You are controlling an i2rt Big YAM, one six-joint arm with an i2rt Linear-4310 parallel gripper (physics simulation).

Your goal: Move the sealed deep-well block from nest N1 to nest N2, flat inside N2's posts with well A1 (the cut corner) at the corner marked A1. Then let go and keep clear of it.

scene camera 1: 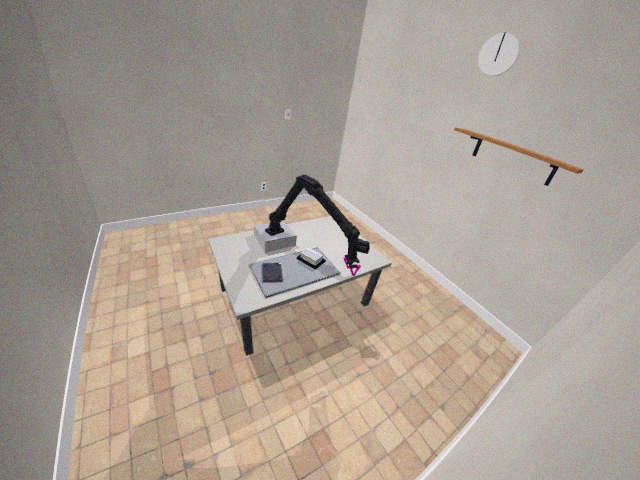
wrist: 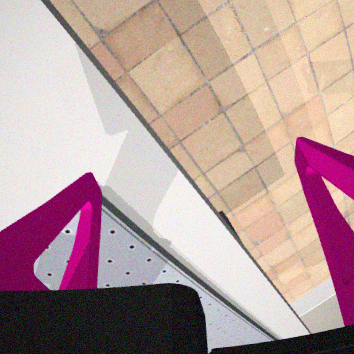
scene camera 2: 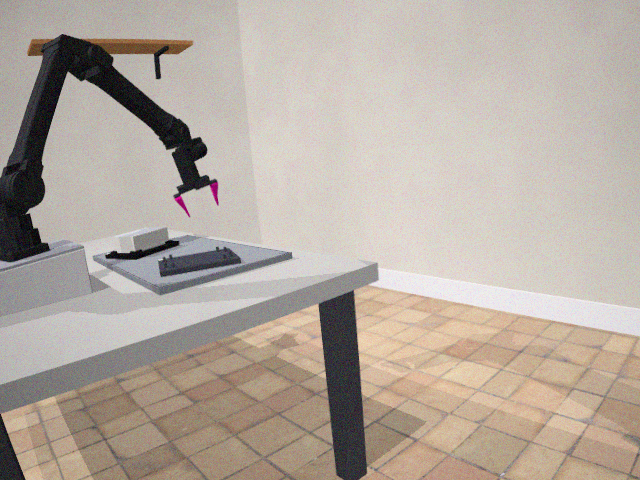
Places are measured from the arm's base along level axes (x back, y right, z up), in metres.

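Pixels of known places: gripper, fingertip midpoint: (scene camera 1: pixel 351 272) (wrist: pixel 193 165) (scene camera 2: pixel 203 210); arm's base at its link origin: (scene camera 1: pixel 274 231) (scene camera 2: pixel 23 255).
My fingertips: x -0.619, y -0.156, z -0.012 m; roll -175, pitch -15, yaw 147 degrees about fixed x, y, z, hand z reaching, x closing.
Ahead of a thing's pixels: the offset from my fingertips to its middle. Level surfaces: height alone.
The sealed deep-well block @(dx +0.284, dy +0.080, dz -0.029 m) (scene camera 1: pixel 311 255) (scene camera 2: pixel 145 239), white to pale grey, sits in the black-rimmed nest (scene camera 1: pixel 314 265) (scene camera 2: pixel 135 254), taken as N1. The dark grey nest with small posts @(dx +0.325, dy +0.374, dz -0.051 m) (scene camera 1: pixel 272 272) (scene camera 2: pixel 200 262), taken as N2, holds no block. The nest labels, the A1 mark and the cut corner cannot be made out. My gripper (scene camera 1: pixel 352 267) (scene camera 2: pixel 203 210) (wrist: pixel 193 165) is open and empty, its magenta fingers wide apart. It hangs above the table, beyond the board's edge on the black nest's side, apart from the block. Neither block nor nests show in the wrist view.
Both nests stand on a grey perforated board @(dx +0.276, dy +0.227, dz -0.068 m) (scene camera 1: pixel 295 277) (scene camera 2: pixel 266 253) (wrist: pixel 131 260) on the white table @(dz -0.075 m) (scene camera 1: pixel 227 253) (scene camera 2: pixel 77 346) (wrist: pixel 40 110). The arm's grey base box (scene camera 1: pixel 276 241) (scene camera 2: pixel 46 279) stands behind the board. The table edge runs diagonally below the fingers in the wrist view.
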